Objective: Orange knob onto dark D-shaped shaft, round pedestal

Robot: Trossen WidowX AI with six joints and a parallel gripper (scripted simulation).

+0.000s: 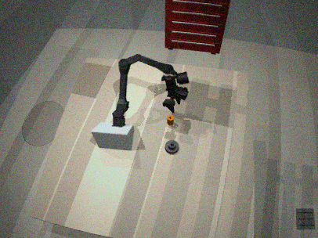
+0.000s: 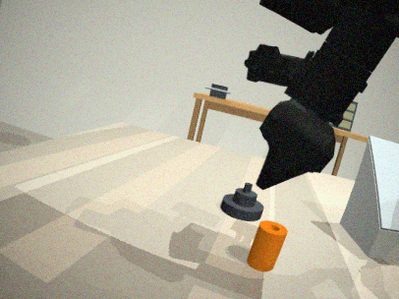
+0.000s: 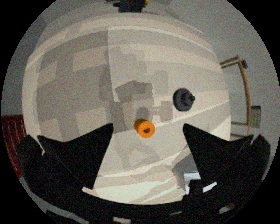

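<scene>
My gripper tip is 30 mm past the orange knob, 20 mm to the left of it and 110 mm above it. Round my gripper tip: dark round pedestal: 10 mm ahead, 190 mm to the right, 110 mm below.
</scene>
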